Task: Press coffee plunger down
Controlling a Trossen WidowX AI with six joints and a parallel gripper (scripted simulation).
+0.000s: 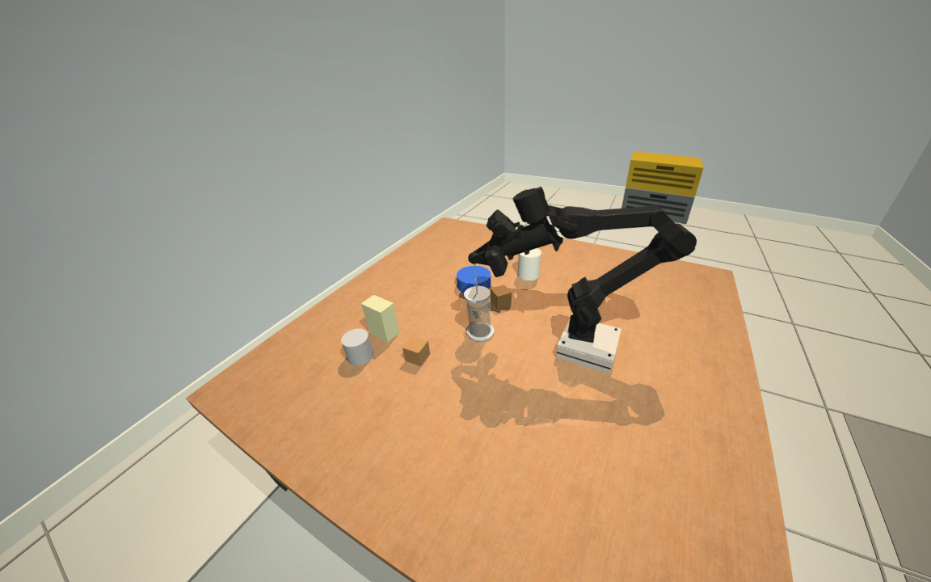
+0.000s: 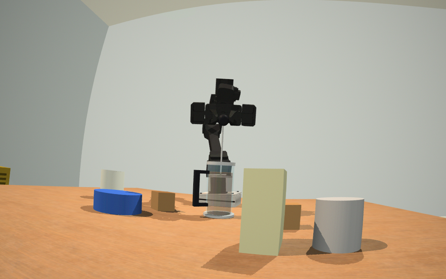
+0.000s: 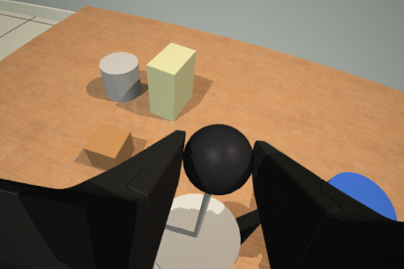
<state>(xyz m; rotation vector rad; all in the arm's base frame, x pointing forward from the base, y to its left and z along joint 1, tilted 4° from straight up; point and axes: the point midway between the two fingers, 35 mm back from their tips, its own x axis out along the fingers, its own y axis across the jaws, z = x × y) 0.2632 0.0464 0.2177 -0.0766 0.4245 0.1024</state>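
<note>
The glass coffee press is 130 mm below my gripper tip and 10 mm to the right of it. From my gripper tip the other things lie so: pale yellow block (250 mm ahead, 190 mm below, 90 mm to the left); then grey cylinder (260 mm ahead, 210 mm below, 200 mm to the left); then blue flat cylinder (230 mm to the right, 220 mm below, 90 mm ahead).
</note>
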